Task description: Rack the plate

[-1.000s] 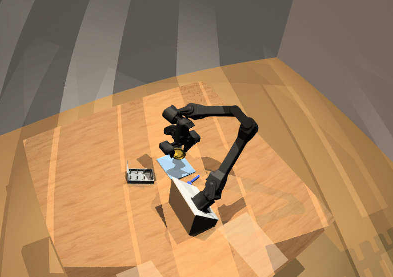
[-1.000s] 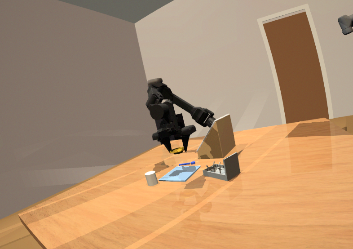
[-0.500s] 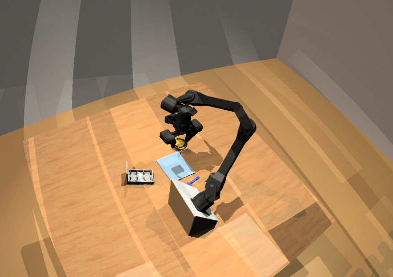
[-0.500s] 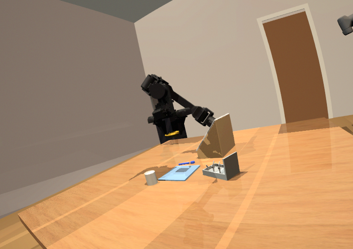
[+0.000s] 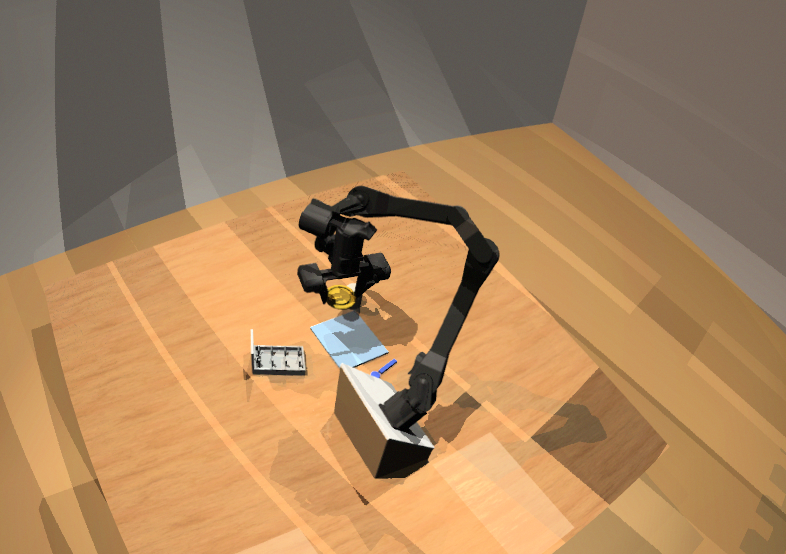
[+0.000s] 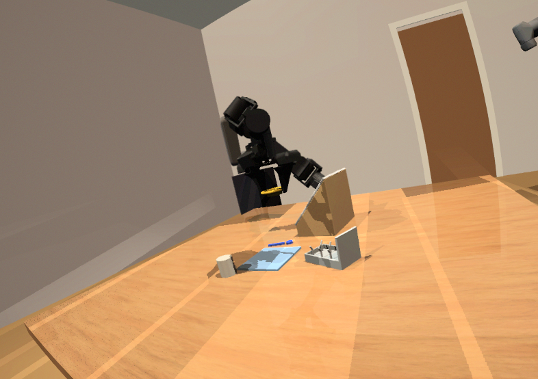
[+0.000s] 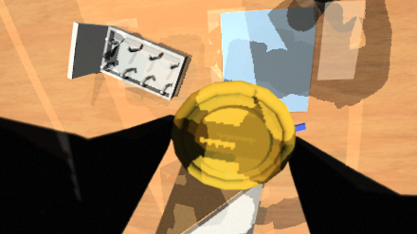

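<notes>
The grey dish rack lies 16 cm below my gripper tip, 14 cm to the left of it and 1 cm ahead of it. Also, from my gripper tip: pale blue mat: 18 cm below, 5 cm to the right, 2 cm ahead; blue spoon: 18 cm below, 9 cm behind, 8 cm to the right; yellow plate: 1 cm above.
</notes>
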